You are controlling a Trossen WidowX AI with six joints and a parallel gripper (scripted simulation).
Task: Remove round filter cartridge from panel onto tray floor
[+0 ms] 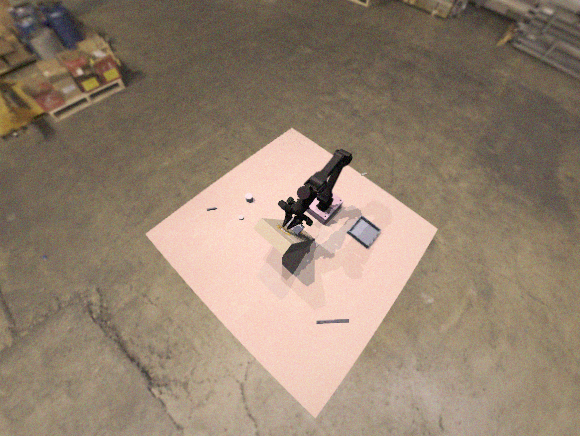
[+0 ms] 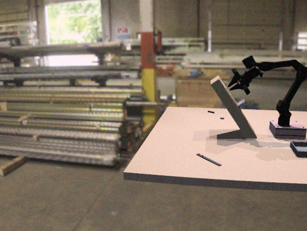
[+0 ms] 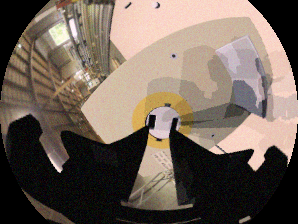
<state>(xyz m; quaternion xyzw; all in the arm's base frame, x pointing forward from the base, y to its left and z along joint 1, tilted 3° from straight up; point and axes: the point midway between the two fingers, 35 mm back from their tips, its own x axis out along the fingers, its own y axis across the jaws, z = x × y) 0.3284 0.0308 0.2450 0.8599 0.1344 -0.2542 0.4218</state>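
My gripper tip is 20 mm short of the round grey filter cartridge and 20 mm above it. The rest, counted from my gripper tip: short dark piece: 130 mm ahead, 490 mm to the right, 280 mm below; blue-grey tray: 450 mm behind, 260 mm to the left, 280 mm below.
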